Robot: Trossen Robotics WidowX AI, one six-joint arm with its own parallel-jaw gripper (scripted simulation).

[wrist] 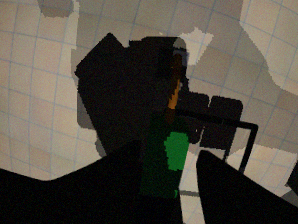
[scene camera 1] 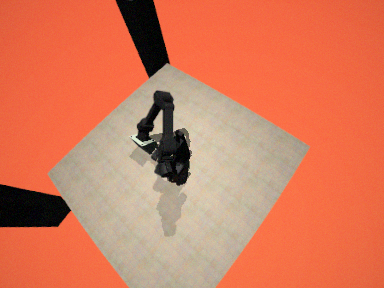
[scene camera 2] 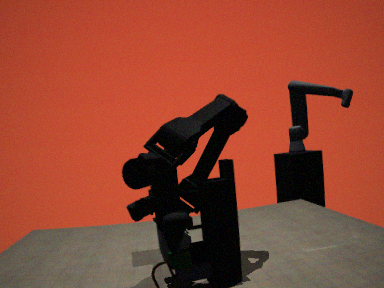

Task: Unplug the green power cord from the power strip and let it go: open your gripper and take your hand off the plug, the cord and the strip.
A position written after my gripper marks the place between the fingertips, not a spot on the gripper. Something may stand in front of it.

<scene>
In view: my gripper (scene camera 2: 172, 251) and a green plug (scene camera 2: 193, 255).
My gripper is seen too in the wrist view (wrist: 169, 152).
</scene>
